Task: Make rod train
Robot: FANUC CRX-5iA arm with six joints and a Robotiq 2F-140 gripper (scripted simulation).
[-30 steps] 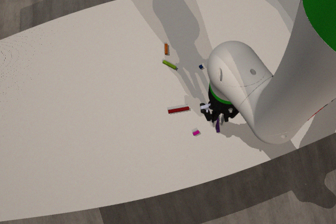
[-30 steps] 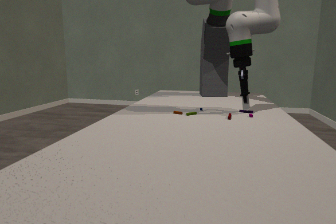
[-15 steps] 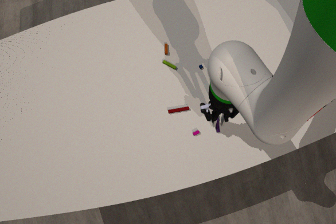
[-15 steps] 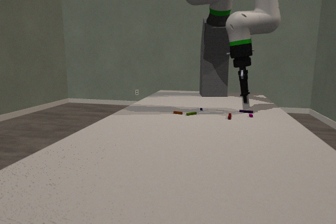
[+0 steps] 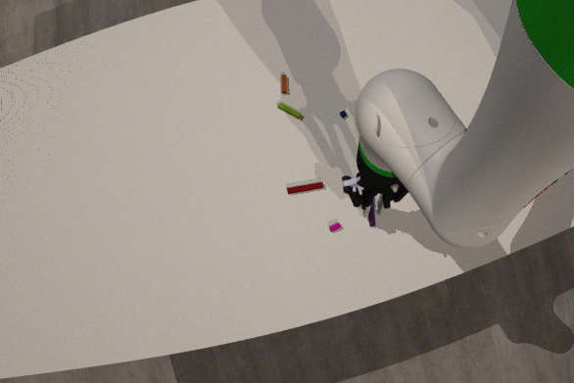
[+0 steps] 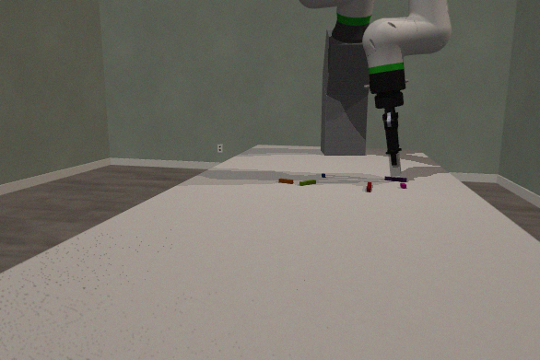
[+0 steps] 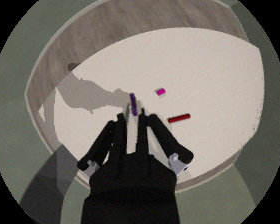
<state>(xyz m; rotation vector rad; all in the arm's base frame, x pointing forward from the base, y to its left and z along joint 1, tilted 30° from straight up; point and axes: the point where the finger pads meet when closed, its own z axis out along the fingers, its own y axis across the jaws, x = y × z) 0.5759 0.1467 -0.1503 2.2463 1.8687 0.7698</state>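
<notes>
The purple rod lies 50 mm below my hand. The rest, counted from my hand: blue rod (10 mm behind, 200 mm to the right, 50 mm below); magenta rod (80 mm ahead, 10 mm to the left, 50 mm below); red rod (110 mm ahead, 80 mm to the right, 50 mm below).
</notes>
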